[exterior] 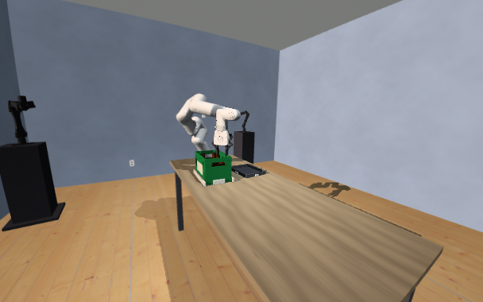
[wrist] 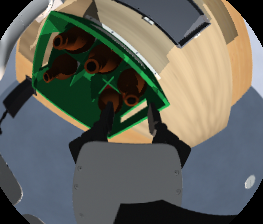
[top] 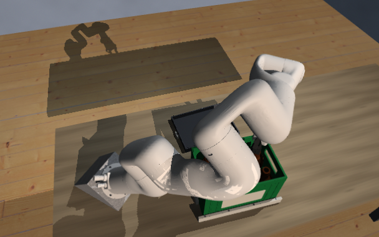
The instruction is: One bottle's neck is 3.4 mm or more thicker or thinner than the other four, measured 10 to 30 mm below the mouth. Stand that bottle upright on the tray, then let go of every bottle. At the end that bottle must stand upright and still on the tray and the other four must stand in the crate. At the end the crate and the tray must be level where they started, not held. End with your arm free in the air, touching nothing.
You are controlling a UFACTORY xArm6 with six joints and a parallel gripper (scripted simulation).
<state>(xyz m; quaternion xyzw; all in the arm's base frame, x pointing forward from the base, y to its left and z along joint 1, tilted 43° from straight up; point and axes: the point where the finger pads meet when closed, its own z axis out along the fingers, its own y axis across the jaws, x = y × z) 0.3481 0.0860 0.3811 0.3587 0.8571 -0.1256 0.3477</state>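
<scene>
My hand is 90 mm past the green crate, 20 mm to the left of it and 120 mm above it. From my hand the other things lie so: dark tray: 60 mm behind, 270 mm to the left, 190 mm below.
</scene>
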